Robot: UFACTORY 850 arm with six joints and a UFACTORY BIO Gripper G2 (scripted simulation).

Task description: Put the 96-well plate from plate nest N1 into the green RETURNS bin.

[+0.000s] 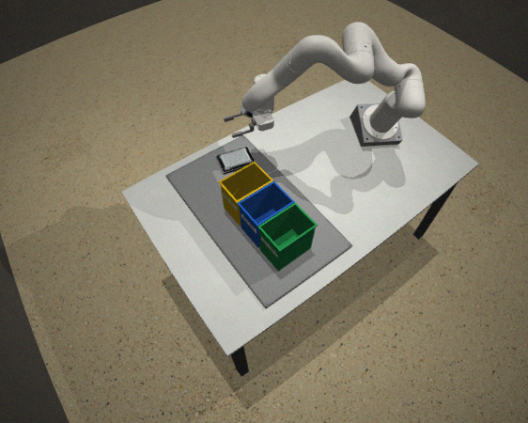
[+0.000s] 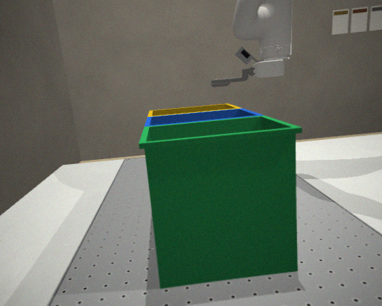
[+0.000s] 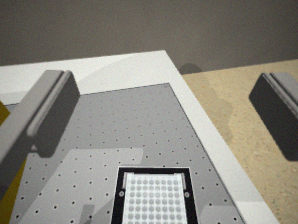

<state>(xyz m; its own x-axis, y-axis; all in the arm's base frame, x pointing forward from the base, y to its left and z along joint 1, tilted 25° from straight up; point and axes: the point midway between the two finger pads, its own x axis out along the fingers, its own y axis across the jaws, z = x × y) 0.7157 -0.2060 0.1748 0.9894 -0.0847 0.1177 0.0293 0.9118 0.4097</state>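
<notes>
Right now the clear 96-well plate is 210 mm below my hand. From my hand the other things lie so: yellow bin: 270 mm to the left, 140 mm below, 50 mm ahead; black plate nest N1: 220 mm below; blue bin: 400 mm to the left, 140 mm below, 20 mm ahead.
</notes>
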